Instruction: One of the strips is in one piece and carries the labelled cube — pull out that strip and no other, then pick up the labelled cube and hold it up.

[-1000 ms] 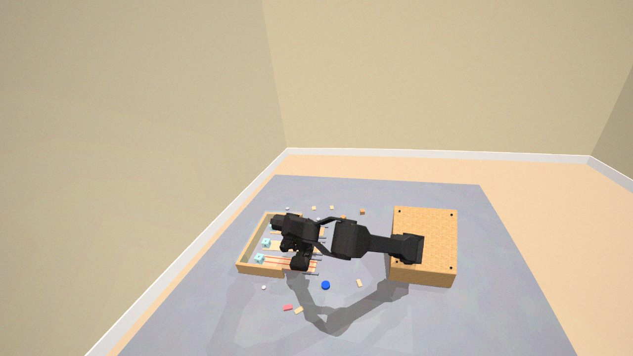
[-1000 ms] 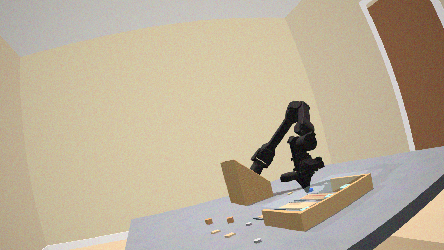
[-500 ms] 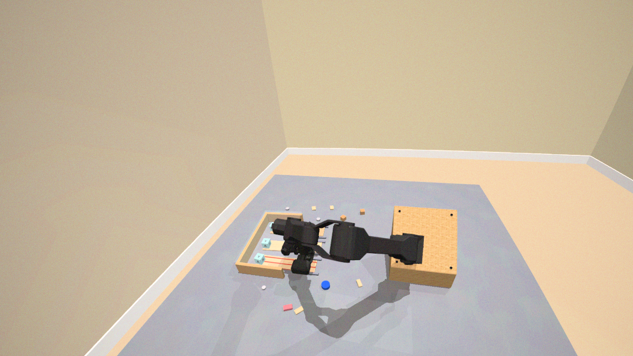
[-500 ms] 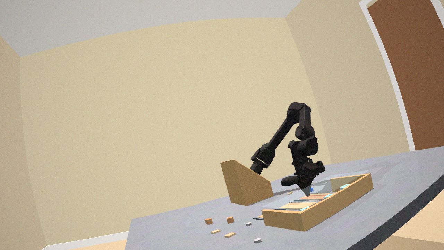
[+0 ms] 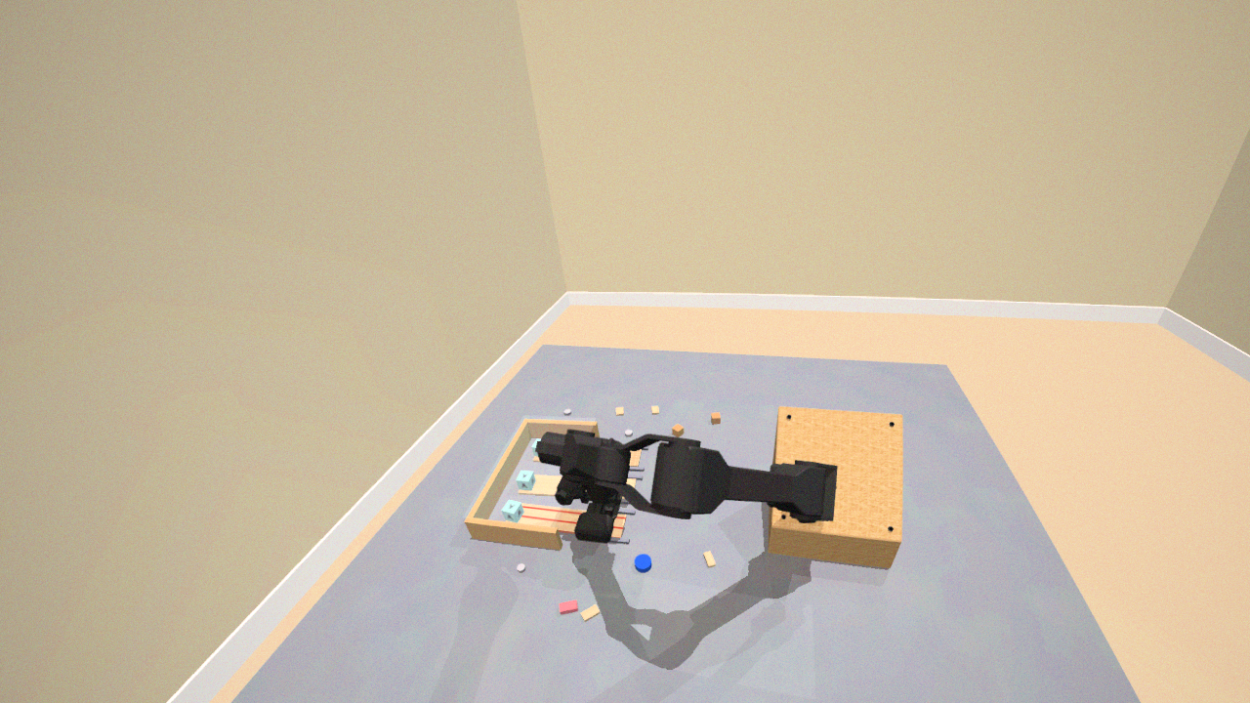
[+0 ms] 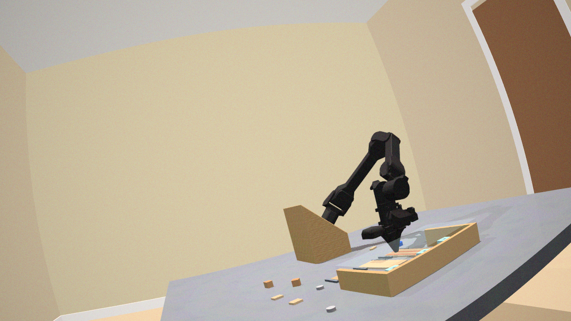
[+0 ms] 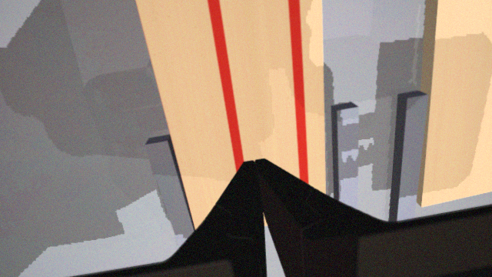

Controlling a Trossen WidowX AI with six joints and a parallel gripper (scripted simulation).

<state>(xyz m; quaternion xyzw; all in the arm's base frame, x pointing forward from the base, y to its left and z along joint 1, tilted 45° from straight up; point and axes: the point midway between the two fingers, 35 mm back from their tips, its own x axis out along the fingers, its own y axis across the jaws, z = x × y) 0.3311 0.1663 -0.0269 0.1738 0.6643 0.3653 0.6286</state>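
The strip is 9 cm ahead of my gripper tip and 2 cm to the left of it. Round my gripper tip: blue disc 10 cm behind, 6 cm to the left.
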